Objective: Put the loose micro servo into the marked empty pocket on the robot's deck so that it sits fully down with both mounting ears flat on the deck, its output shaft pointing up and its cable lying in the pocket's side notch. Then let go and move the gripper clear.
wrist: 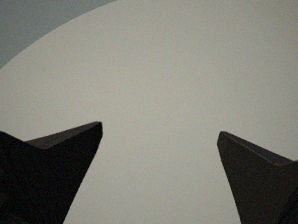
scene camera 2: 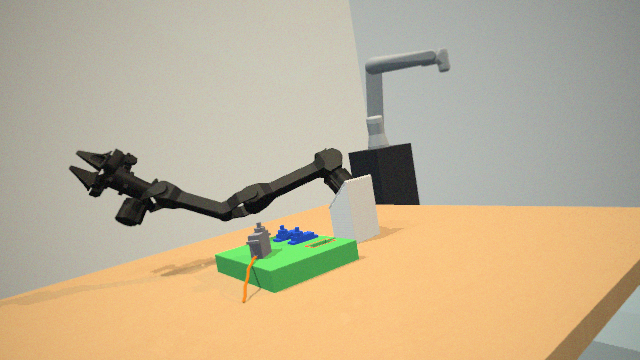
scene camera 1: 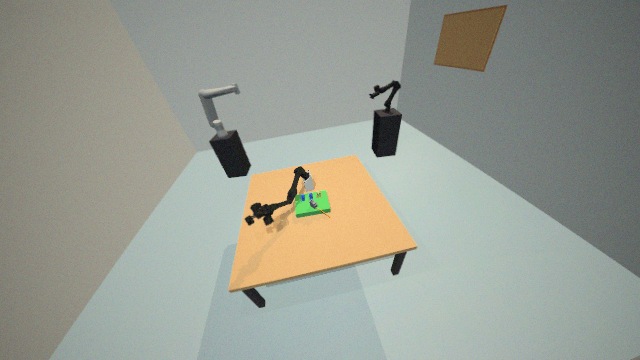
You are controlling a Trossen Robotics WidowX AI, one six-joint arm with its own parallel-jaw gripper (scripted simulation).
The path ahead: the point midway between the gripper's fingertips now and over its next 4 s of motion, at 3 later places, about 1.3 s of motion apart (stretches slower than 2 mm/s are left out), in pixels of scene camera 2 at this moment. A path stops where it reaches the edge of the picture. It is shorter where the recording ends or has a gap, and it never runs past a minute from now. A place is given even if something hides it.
The gripper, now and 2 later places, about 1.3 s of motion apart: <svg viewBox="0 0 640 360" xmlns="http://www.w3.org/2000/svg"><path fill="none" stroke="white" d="M73 159L139 107L197 57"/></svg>
